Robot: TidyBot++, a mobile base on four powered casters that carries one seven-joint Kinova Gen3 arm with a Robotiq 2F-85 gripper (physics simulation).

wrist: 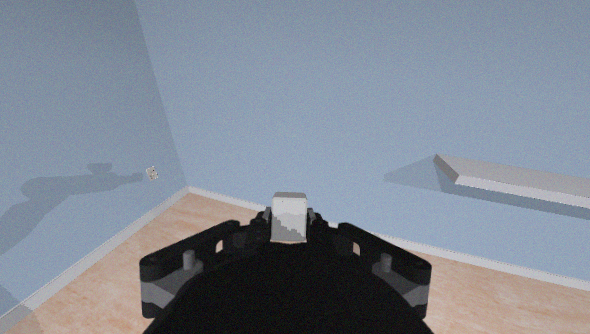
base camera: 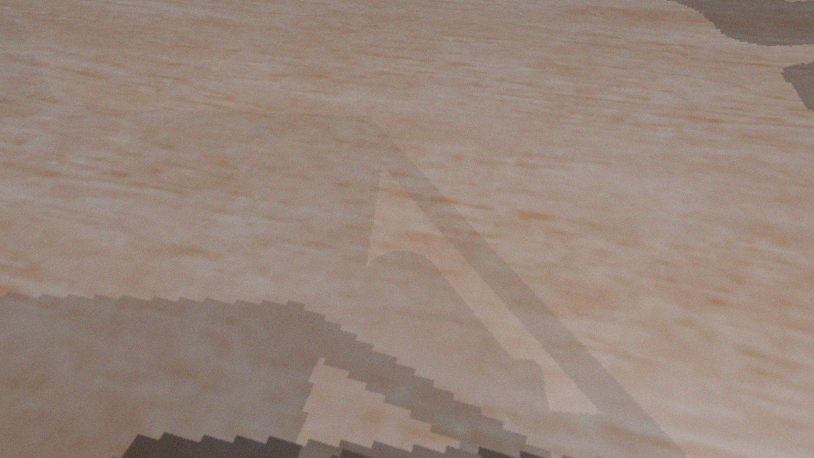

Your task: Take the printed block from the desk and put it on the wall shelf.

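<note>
The printed block, light grey and upright, is held between the fingertips in the wrist view, with a stepped shadow across its lower face. My gripper is shut on it. The wall shelf, a pale board on the blue wall, shows at the right of the wrist view, apart from the block and to its right. The block, the gripper and the shelf do not show in the base camera view. The desk does not show in either view.
Blue walls meet in a corner left of the gripper. A white baseboard runs along their foot. A small pale wall plate is on the left wall. The wood-patterned floor carries several shadows in the base camera view.
</note>
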